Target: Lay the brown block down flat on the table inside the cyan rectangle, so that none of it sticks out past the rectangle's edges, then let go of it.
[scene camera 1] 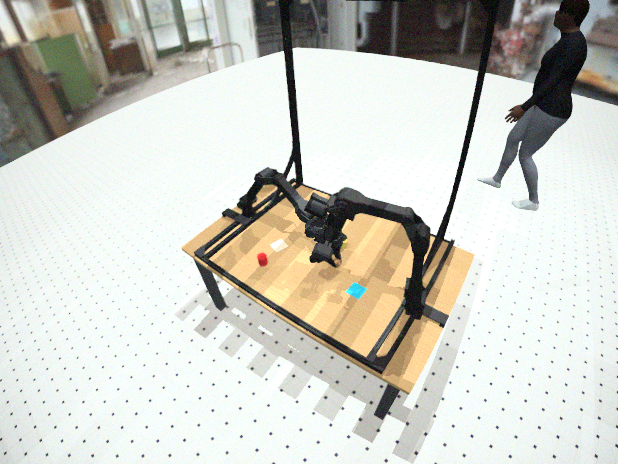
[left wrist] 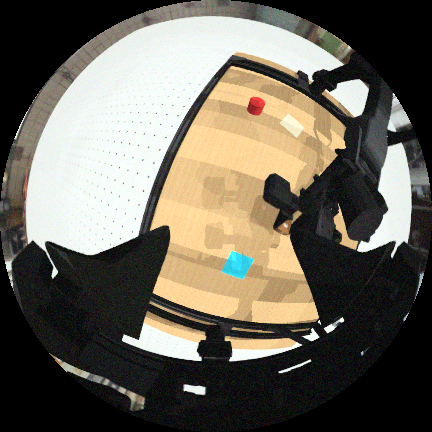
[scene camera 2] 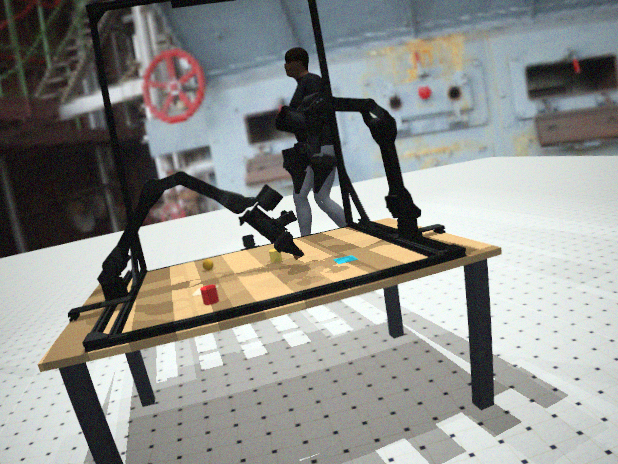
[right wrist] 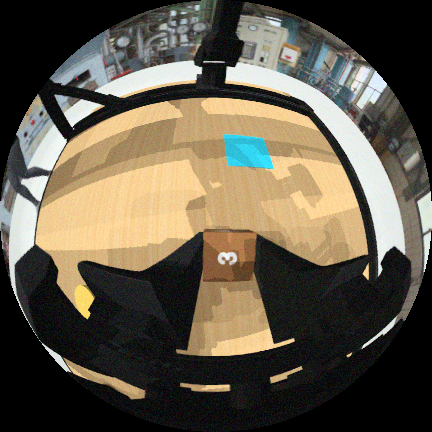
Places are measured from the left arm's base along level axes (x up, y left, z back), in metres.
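Pixels of known places: left gripper, fingertip midpoint: point(left wrist: 233, 232) point(scene camera 2: 306, 193); right gripper, fingertip midpoint: point(scene camera 1: 338, 265) point(left wrist: 279, 229) point(scene camera 2: 302, 254) point(right wrist: 226, 237); left arm's base at its link origin: point(scene camera 1: 413, 309) point(left wrist: 215, 329) point(scene camera 2: 409, 235) point(right wrist: 212, 84); right arm's base at its link origin: point(scene camera 1: 248, 214) point(left wrist: 313, 90) point(scene camera 2: 116, 298).
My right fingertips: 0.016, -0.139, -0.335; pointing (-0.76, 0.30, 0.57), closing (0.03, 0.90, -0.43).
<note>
For each thing: its top centre in the pictures, then the offset to it from my right fingertips, as dx, dy, dz. "spot": a spot on its surface instead.
- brown block at its top centre: point(right wrist: 231, 252) point(left wrist: 285, 226) point(scene camera 1: 336, 260) +0.019, -0.005, -0.011
- cyan rectangle at a spot on its surface: point(right wrist: 248, 151) point(left wrist: 238, 263) point(scene camera 2: 343, 259) point(scene camera 1: 355, 290) spot: -0.034, +0.086, +0.092
- red cylinder at its top centre: point(scene camera 2: 207, 287) point(left wrist: 257, 101) point(scene camera 1: 261, 256) +0.007, +0.041, -0.332
- cream patch at a spot on its surface: point(left wrist: 292, 125) point(scene camera 1: 279, 245) spot: -0.034, -0.080, -0.299
- yellow cylinder at its top centre: point(right wrist: 84, 304) point(scene camera 2: 274, 249) +0.004, -0.148, -0.013
- yellow ball at its top centre: point(scene camera 2: 206, 259) +0.004, -0.309, -0.199
The brown block point(right wrist: 230, 245) point(left wrist: 283, 228) point(scene camera 1: 338, 261) is pinched between the fingers of my right gripper point(right wrist: 226, 237) point(scene camera 2: 299, 255), its face marked 3 toward the wrist camera. The right gripper slants down and holds the block near the table; the exact gap below is hard to tell. The cyan rectangle point(scene camera 1: 356, 290) point(scene camera 2: 345, 260) point(left wrist: 237, 265) point(right wrist: 248, 151) lies flat on the table, apart from the block, beyond it in the right wrist view. My left gripper point(left wrist: 233, 232) point(scene camera 2: 309, 190) is open and empty, high above the table; the arms overlap in scene camera 1.
A red cylinder point(scene camera 1: 262, 259) point(scene camera 2: 209, 295) point(left wrist: 256, 106) stands near a cream patch point(scene camera 1: 279, 245) point(left wrist: 292, 125). A yellow cylinder point(scene camera 2: 275, 256) point(right wrist: 83, 300) stands near the right gripper. A yellow ball point(scene camera 2: 207, 264) lies farther left in scene camera 2. Black rails edge the table.
</note>
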